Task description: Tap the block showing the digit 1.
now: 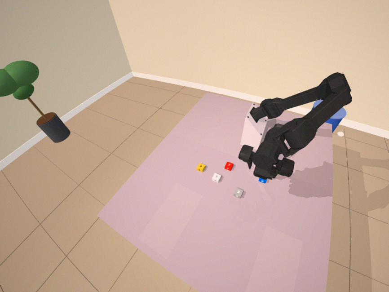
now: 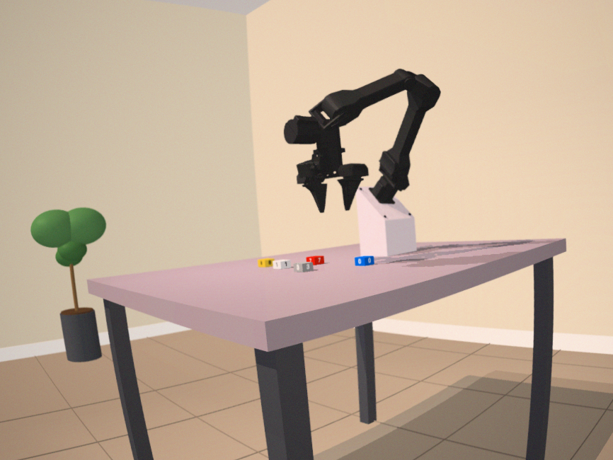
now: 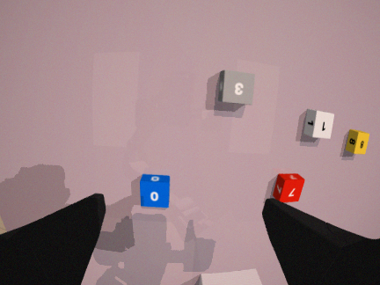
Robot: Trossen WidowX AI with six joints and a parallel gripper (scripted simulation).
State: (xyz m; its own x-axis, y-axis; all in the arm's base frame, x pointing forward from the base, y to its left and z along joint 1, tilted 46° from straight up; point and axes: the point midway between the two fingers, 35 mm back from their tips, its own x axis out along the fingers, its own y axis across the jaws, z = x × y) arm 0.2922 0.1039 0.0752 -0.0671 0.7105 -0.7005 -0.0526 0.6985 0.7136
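Right now the yellow block is 3 cm ahead of my gripper tip, 26 cm to the right of it and 12 cm below it. Round my gripper tip: blue block: 6 cm behind, 2 cm to the left, 12 cm below.
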